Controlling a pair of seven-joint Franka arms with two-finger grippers.
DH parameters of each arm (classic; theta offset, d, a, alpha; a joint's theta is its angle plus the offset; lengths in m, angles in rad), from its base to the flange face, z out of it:
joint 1: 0 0.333 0 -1.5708
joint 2: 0 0 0 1.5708
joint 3: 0 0.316 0.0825 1.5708
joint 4: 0 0 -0.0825 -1.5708
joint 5: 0 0.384 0 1.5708
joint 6: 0 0 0.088 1.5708
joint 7: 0 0.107 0 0
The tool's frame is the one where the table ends.
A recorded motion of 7 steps. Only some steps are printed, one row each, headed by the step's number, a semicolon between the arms.
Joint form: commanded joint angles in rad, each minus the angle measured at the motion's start. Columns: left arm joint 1, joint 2, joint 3, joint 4, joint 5, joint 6, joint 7; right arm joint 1, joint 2, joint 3, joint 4, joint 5, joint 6, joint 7.
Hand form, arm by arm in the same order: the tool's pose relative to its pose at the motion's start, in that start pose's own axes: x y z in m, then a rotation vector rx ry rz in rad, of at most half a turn. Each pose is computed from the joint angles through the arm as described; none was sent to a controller.
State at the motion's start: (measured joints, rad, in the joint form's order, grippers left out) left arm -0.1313 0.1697 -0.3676 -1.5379 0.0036 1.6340 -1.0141; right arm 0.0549 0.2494 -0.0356 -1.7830 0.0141 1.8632 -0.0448
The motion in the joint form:
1: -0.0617 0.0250 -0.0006 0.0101 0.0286 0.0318 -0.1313; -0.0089 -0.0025 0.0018 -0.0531 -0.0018 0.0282 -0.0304
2: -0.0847 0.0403 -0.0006 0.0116 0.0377 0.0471 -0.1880; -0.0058 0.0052 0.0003 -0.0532 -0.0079 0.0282 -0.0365
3: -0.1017 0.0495 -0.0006 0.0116 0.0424 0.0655 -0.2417; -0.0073 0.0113 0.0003 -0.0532 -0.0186 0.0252 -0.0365
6: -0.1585 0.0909 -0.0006 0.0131 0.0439 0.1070 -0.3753; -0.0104 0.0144 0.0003 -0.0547 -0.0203 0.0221 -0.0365
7: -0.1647 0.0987 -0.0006 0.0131 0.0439 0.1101 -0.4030; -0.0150 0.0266 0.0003 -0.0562 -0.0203 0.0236 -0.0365
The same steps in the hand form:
1: -0.0223 0.0256 0.0084 -0.0031 0.0274 -0.0677; -0.0055 0.0046 0.0214 0.0012 -0.0224 -0.0233
2: -0.0300 0.0361 0.0157 -0.0032 0.0322 -0.1009; -0.0044 0.0041 0.0259 -0.0049 -0.0306 -0.0329
3: -0.0361 0.0441 0.0199 -0.0116 0.0375 -0.1371; -0.0039 0.0058 0.0297 -0.0143 -0.0403 -0.0349
6: -0.0584 0.0703 0.0417 -0.0187 0.0266 -0.2147; -0.0042 0.0078 0.0325 -0.0149 -0.0481 -0.0324
7: -0.0605 0.0734 0.0462 -0.0154 0.0226 -0.2365; -0.0028 0.0106 0.0402 -0.0136 -0.0602 -0.0279

